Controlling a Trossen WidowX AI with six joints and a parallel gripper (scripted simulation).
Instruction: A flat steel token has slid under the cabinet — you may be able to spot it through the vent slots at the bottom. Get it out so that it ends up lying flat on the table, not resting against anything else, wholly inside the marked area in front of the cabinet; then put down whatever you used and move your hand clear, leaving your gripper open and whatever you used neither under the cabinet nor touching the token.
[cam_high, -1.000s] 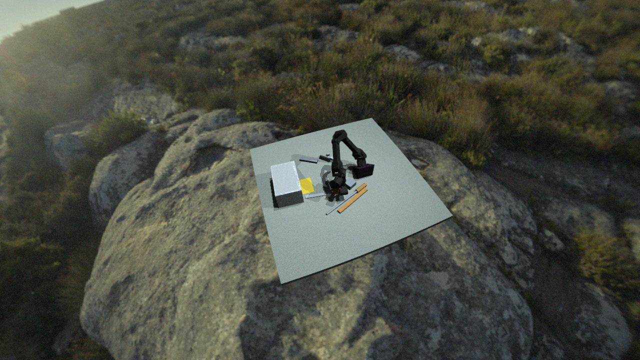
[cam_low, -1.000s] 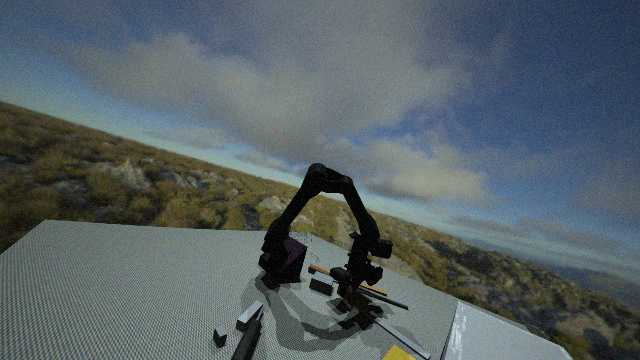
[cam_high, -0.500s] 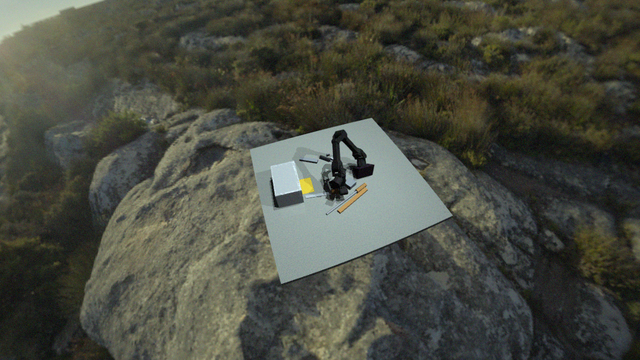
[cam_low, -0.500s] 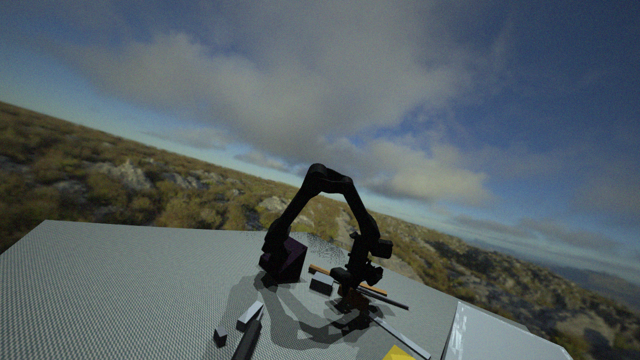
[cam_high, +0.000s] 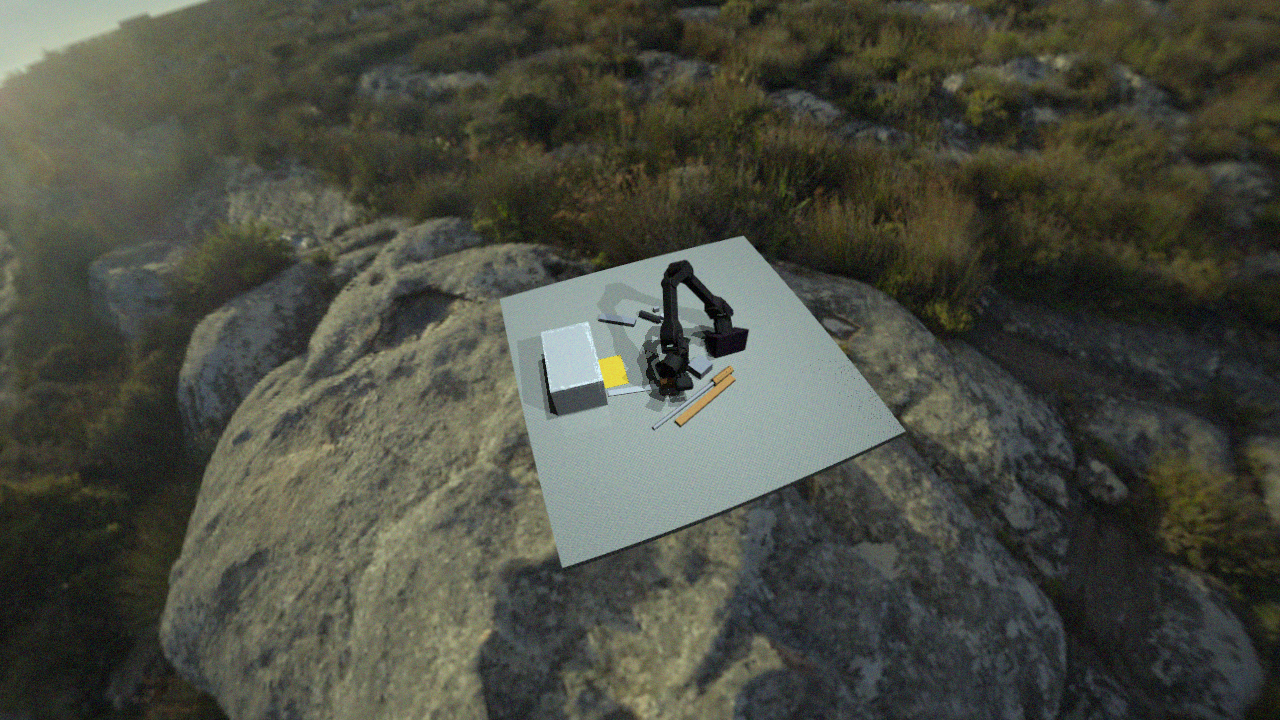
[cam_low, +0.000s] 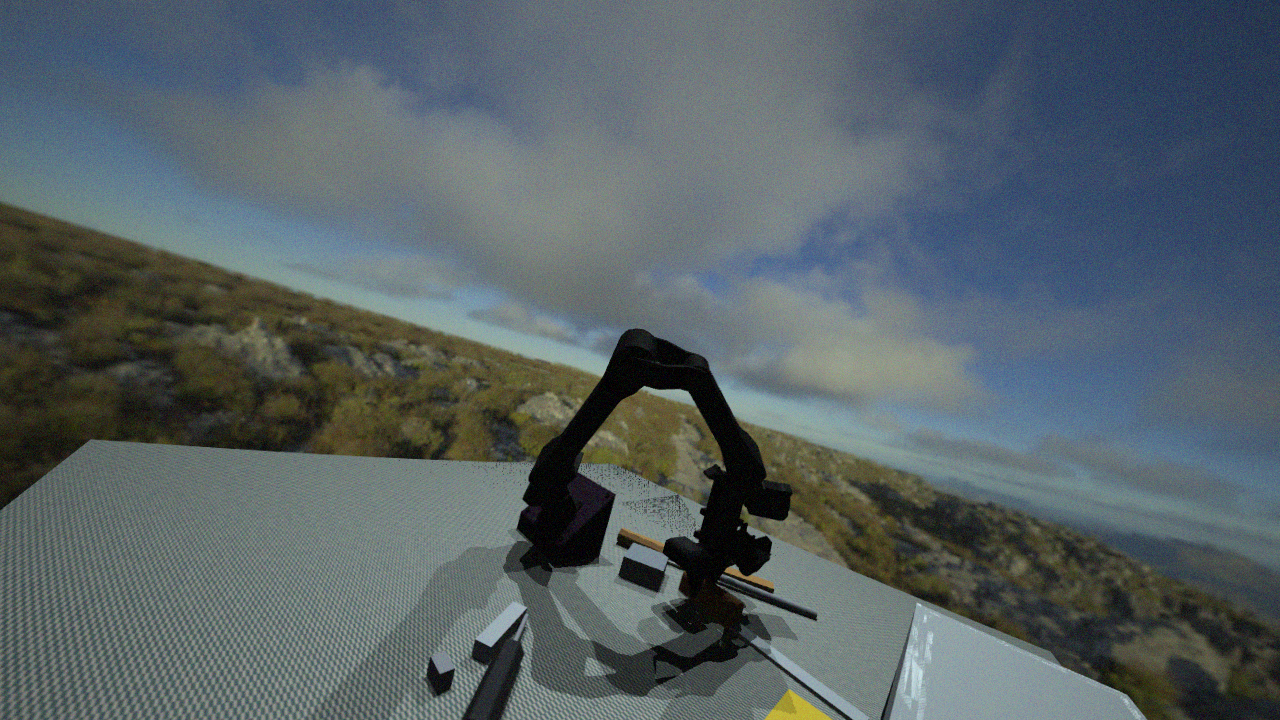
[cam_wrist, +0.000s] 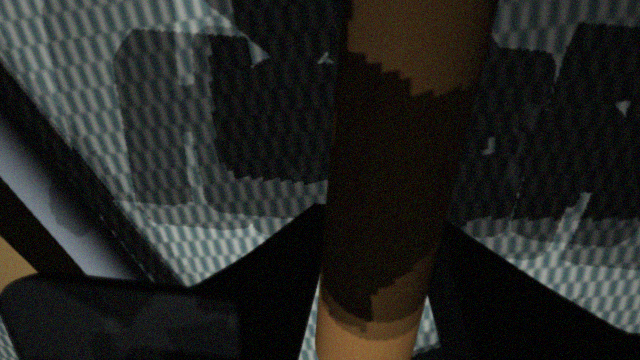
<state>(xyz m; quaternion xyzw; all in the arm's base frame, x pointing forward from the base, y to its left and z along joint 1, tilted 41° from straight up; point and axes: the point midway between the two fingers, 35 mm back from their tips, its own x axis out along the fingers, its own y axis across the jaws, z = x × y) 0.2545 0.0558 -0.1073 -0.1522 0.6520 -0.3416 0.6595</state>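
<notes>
Right now the grey block is 10 cm behind my gripper tip, 3 cm to the right of it and 1 cm above it. The rest, counted from my gripper tip: grey bar: 32 cm to the right, 10 cm behind; small grey cube: 40 cm to the right, 8 cm behind; wooden stick: 12 cm to the left, 6 cm behind.
</notes>
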